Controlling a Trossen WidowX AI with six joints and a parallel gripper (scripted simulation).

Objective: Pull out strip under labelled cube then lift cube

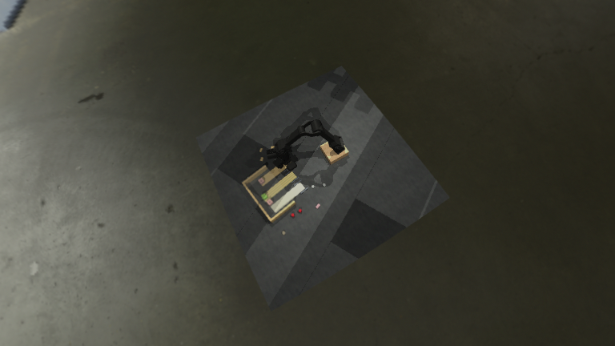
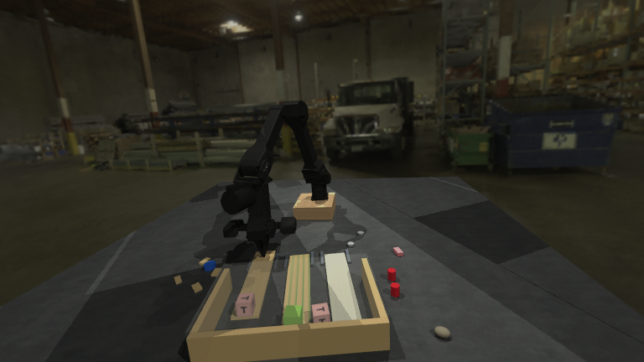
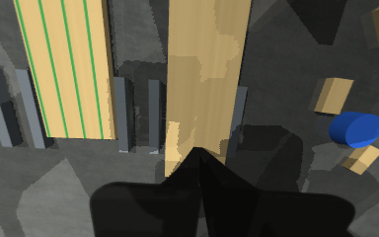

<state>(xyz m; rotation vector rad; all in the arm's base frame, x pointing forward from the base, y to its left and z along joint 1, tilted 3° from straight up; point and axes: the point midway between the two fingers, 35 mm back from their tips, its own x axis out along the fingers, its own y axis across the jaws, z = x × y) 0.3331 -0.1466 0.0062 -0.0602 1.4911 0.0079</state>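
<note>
My gripper tip is now 100 mm short of the tan strip and 10 mm to the right of it. From my gripper tip the other things lie so: blue disc: 40 mm ahead, 130 mm to the right; then grey pebble: 270 mm ahead, 370 mm to the left; then pink block: 10 mm ahead, 360 mm to the left.
</note>
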